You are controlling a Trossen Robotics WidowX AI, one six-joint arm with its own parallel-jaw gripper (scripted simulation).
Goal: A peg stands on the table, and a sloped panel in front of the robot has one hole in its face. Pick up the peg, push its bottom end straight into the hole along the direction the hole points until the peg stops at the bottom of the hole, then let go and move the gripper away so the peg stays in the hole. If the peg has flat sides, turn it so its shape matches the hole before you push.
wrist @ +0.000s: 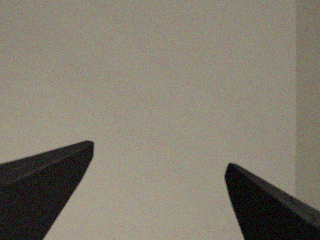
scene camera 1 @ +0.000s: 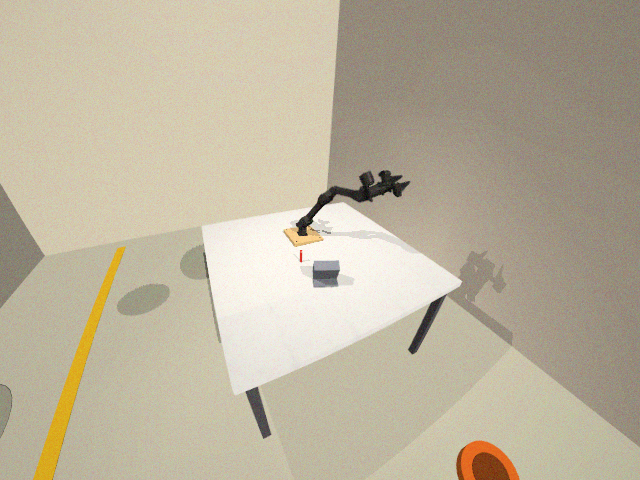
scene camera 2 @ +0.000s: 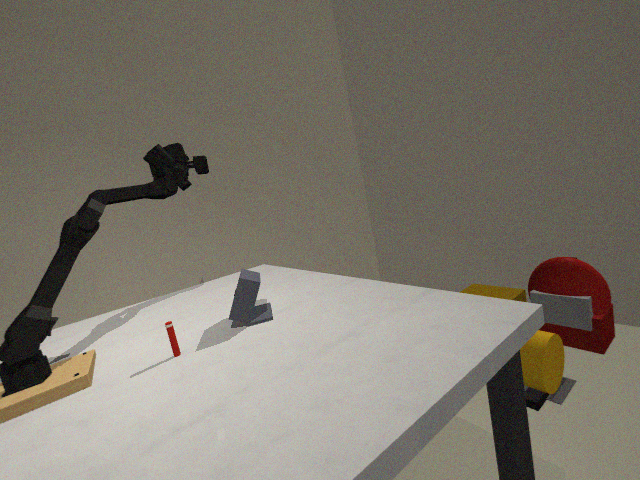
Note:
My gripper is open, with nothing in its grasp. Also in view: a grey sloped panel.

